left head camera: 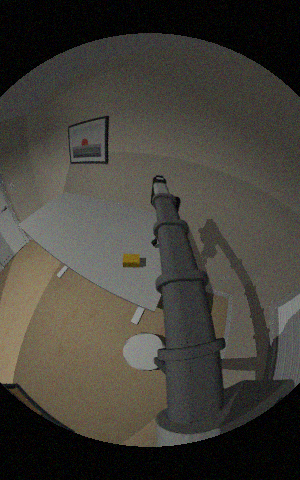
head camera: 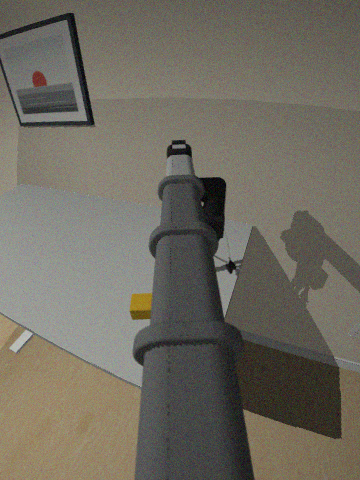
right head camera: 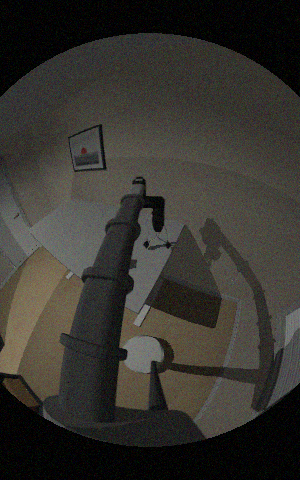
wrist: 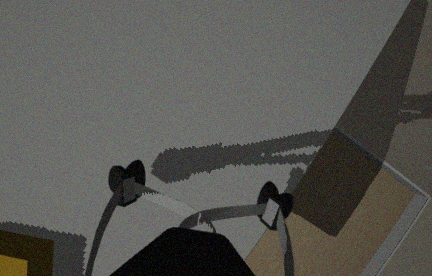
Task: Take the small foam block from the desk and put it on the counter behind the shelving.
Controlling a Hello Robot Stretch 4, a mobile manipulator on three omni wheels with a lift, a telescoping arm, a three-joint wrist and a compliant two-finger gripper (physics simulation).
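Seen in the pictures: gripper, between the fingertips: (right head camera: pixel 156 247) (wrist: pixel 202 186); robot's base, origin of its link: (left head camera: pixel 143 350) (right head camera: pixel 143 353).
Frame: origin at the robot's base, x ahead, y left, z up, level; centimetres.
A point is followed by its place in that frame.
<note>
The small yellow foam block (head camera: pixel 141 306) {z 96.8, x 50.3, y 12.3 cm} (left head camera: pixel 131 260) {z 96.8, x 50.1, y 10.6 cm} (wrist: pixel 13 266) {z 96.8, x 54.1, y 8.1 cm} lies on the grey desk (head camera: pixel 75 240) {z 92.3, x 88.0, y 45.5 cm} (left head camera: pixel 90 225) {z 92.3, x 83.8, y 45.1 cm} (right head camera: pixel 70 225) {z 92.3, x 89.5, y 69.6 cm} (wrist: pixel 100 75) {z 92.3, x 74.0, y 3.8 cm}. In the head view the arm hides its right part, and in the right head view the block does not show. My gripper (right head camera: pixel 157 245) {z 94.2, x 64.8, y -8.7 cm} (wrist: pixel 202 186) {z 94.2, x 64.8, y -8.7 cm} is open and empty, with its fingertips apart above the desk near its right edge. In the wrist view the block is cut off at the lower left corner, to the left of both fingers. The counter and the shelving do not show.
A round white stool (left head camera: pixel 142 351) {z 18.7, x 0.1, y 1.8 cm} (right head camera: pixel 140 354) {z 18.7, x -0.6, y 1.4 cm} stands on the wooden floor in front of the desk. A wall rises behind the desk, with a framed picture (head camera: pixel 45 75) {z 154.0, x 135.0, y 60.5 cm} (left head camera: pixel 89 140) {z 153.2, x 134.1, y 58.5 cm} (right head camera: pixel 87 149) {z 152.8, x 134.2, y 58.8 cm} at the left. The telescoping arm (head camera: pixel 187 290) {z 135.9, x 23.2, y -0.1 cm} (left head camera: pixel 185 280) {z 136.2, x 17.9, y 0.3 cm} (right head camera: pixel 105 280) {z 136.1, x 17.6, y -0.8 cm} extends over the desk.
</note>
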